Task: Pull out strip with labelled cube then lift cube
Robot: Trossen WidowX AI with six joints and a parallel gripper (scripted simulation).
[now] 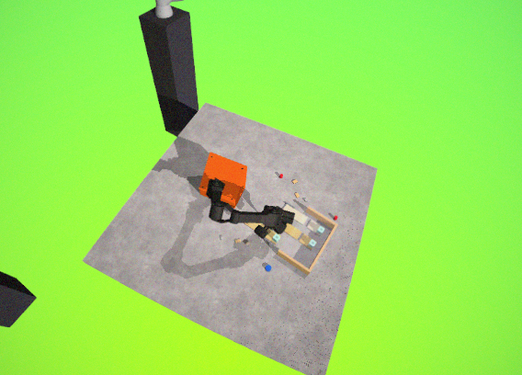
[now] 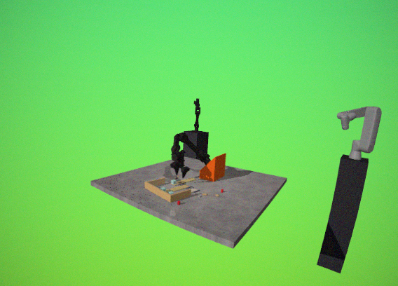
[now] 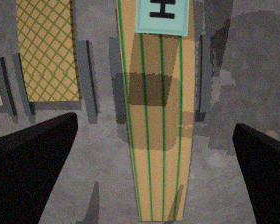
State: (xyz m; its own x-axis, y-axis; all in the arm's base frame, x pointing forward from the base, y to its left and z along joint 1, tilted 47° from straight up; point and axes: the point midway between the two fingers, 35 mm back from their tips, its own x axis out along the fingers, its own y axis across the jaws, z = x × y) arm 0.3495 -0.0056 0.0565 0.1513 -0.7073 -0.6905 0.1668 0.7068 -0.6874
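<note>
Now: gripper tip 80 mm to the right of the cross-hatched strip, 80 mm short of it and 60 mm above it. The rest, counted from my gripper tip: blue piece (170 mm to the right, 100 mm ahead, 50 mm below).
</note>
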